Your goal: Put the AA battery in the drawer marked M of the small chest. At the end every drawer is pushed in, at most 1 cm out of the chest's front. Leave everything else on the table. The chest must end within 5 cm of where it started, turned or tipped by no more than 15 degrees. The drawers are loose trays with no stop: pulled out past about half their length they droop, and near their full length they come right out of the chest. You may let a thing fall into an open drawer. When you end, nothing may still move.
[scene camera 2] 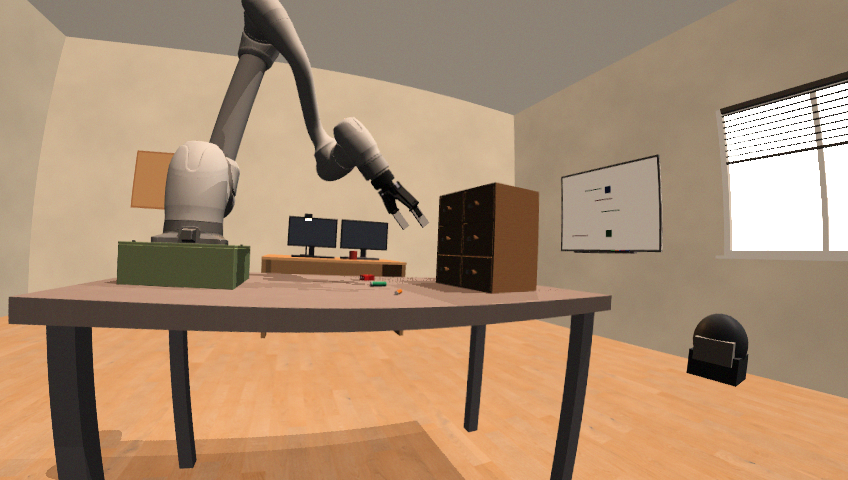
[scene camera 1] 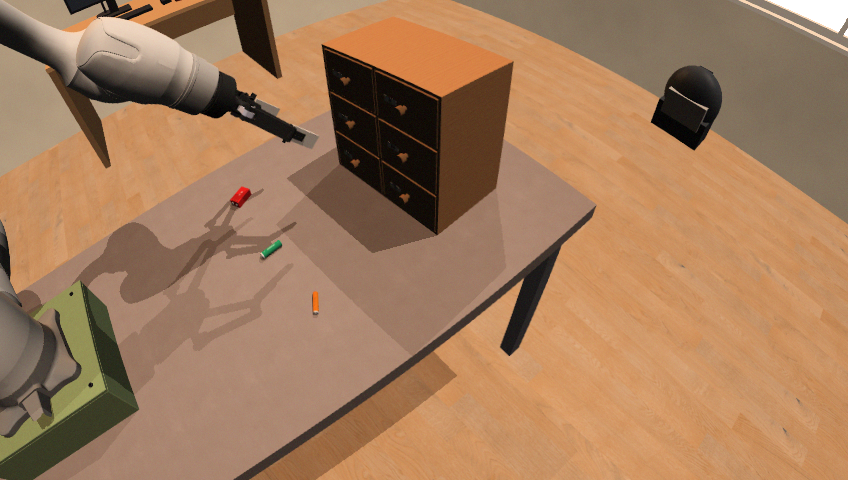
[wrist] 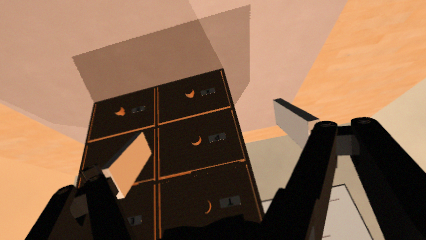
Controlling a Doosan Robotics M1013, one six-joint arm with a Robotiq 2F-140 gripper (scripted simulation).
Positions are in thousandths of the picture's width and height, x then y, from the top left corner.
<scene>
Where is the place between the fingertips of the gripper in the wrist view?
At 492, 531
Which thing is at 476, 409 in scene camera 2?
The gripper.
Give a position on a drawer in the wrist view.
At 234, 640
</scene>
